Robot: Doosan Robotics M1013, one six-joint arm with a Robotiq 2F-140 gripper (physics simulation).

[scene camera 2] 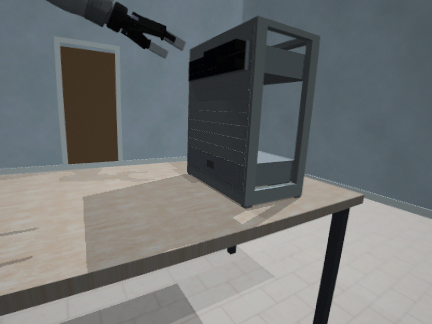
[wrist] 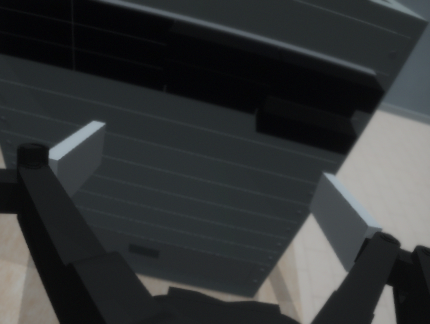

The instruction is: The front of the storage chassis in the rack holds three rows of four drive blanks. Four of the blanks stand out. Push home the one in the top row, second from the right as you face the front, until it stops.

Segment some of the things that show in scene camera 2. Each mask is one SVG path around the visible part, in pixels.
My gripper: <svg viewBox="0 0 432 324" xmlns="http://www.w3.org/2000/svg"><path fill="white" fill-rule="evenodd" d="M115 2L110 19L106 25L109 29L118 33L122 28L121 33L140 47L146 48L165 59L168 51L151 42L143 33L160 37L161 41L165 40L183 51L186 42L167 31L165 25L142 17L135 12L132 12L132 15L129 16L127 15L127 7Z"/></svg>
A grey rack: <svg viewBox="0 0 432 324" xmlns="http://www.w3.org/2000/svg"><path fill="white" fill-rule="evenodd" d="M260 16L256 16L190 49L187 173L241 204L245 209L251 208L252 205L291 197L299 198L302 195L320 36ZM303 81L294 159L258 151L263 85ZM306 46L305 55L288 51ZM266 45L267 30L297 38L273 46Z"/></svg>
